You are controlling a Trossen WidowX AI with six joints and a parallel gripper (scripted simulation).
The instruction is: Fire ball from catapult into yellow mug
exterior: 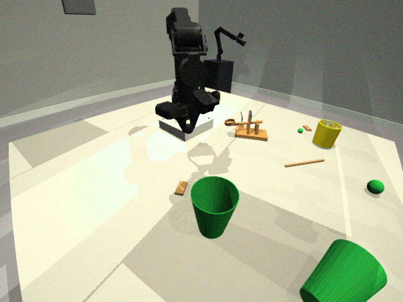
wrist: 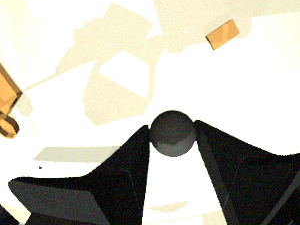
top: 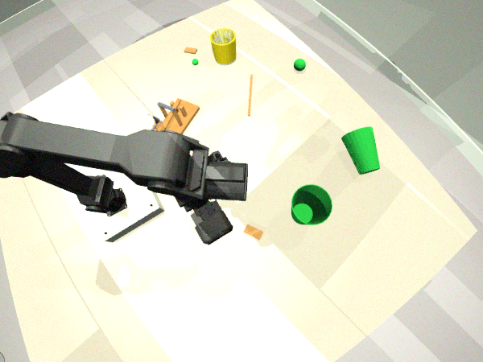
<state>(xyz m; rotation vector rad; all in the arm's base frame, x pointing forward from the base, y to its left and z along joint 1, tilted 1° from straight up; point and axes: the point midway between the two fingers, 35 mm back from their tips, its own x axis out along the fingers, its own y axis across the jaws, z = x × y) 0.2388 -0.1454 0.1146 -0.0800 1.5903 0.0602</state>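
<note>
The wooden catapult lies 10 mm behind my gripper tip, 320 mm to the left of it and 80 mm below it. The rest, counted from my gripper tip: small green ball 170 mm ahead, 550 mm to the left, 120 mm below; black ball 10 mm above; thin wooden stick 280 mm ahead, 320 mm to the left, 130 mm below.
</note>
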